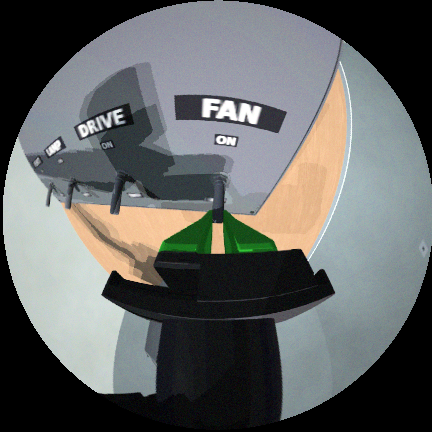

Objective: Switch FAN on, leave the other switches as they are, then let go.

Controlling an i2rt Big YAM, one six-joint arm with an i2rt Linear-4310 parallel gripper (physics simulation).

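Frame: origin at the arm's base, x ahead, y left, z up, level; centimetres.
Seen in the pictures: gripper, fingertip midpoint: [217, 214].
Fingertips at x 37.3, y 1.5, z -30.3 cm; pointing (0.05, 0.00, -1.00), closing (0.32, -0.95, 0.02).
Pixels of each thing's middle, then the offset from my fingertips to it. "spot": a spot on its surface instead. Level surfaces: height alone.
- FAN switch lever at a spot on its surface: [218, 192] spot: dx +2.2, dy +0.6, dz -0.5 cm
- FAN label at the middle of its body: [230, 110] dx +9.4, dy +2.1, dz +0.9 cm
- mark at a spot on its surface: [226, 140] spot: dx +7.1, dy +1.5, dz -0.3 cm
- DRIVE lever at a spot on its surface: [116, 194] spot: dx -0.9, dy +11.7, dz -0.1 cm
- LAMP lever at a spot on its surface: [70, 194] spot: dx -3.6, dy +23.2, dz -0.6 cm
- more lever at a spot on its surface: [49, 195] spot: dx -6.3, dy +34.9, dz -0.6 cm
- wooden table top at its surface level: dz -11.9 cm
The FAN switch lever [218, 192] is a dark, thin toggle on the grey panel [240, 55], below the FAN label [231, 112] and its ON mark [226, 140]. It points down and outward, away from the ON mark. My gripper [217, 214] has its green fingers drawn together, with the tip of the FAN lever between them; it is shut on that lever. The DRIVE lever [116, 194], the LAMP lever [70, 194] and one more lever [49, 195] stand to the left and also point downward. The mark below the FAN lever is mostly hidden.
A wooden table top [327, 150] shows behind and below the panel. The DRIVE lever is the nearest neighbour, left of my fingers. The panel's lower right corner lies just right of the FAN lever. Shadows fall across the panel.
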